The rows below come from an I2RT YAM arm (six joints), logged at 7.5 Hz.
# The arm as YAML. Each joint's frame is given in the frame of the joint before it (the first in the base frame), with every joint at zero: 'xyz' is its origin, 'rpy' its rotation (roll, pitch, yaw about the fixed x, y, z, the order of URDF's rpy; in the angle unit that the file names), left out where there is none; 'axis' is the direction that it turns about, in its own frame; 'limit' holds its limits. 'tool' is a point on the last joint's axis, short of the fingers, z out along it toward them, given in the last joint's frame.
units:
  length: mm
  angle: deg
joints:
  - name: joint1
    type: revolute
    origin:
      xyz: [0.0, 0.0, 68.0]
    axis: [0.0, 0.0, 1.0]
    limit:
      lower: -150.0
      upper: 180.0
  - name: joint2
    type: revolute
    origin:
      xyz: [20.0, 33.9, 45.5]
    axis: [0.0, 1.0, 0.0]
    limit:
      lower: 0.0
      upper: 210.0
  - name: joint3
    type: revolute
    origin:
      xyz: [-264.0, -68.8, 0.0]
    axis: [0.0, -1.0, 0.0]
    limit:
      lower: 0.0
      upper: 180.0
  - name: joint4
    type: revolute
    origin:
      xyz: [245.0, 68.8, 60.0]
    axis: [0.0, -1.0, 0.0]
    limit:
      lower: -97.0
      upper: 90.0
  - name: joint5
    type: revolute
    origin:
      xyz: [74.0, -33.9, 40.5]
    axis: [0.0, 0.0, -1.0]
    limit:
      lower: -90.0
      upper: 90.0
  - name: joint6
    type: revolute
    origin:
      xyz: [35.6, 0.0, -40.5]
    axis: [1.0, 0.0, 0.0]
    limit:
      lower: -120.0
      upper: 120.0
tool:
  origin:
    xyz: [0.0, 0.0, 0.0]
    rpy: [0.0, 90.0, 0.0]
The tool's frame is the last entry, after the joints.
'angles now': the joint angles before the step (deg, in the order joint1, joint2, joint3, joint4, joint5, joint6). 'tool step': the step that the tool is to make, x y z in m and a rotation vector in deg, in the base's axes. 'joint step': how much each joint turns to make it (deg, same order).
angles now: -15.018 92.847 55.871 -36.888 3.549 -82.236
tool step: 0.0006 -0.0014 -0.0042 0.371 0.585 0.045
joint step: -0.265 0.813 -0.090 0.256 -0.282 -0.243
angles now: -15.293 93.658 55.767 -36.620 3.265 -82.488
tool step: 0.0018 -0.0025 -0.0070 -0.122 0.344 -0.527
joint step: -0.342 1.297 -0.308 1.298 0.251 0.124
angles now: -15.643 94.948 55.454 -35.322 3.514 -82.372
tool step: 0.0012 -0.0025 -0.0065 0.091 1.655 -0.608
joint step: -0.348 1.603 0.334 -0.359 0.417 0.162
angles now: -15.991 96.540 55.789 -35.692 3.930 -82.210
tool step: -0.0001 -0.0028 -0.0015 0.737 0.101 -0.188
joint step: -0.607 0.398 0.110 0.000 -0.758 -0.250
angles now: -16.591 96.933 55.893 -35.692 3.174 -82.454
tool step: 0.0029 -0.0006 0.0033 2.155 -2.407 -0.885
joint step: -0.247 -0.293 0.326 1.024 -2.518 1.291
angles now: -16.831 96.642 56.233 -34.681 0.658 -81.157
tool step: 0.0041 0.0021 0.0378 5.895 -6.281 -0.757
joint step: -0.210 -4.062 4.207 -3.836 -6.976 2.723
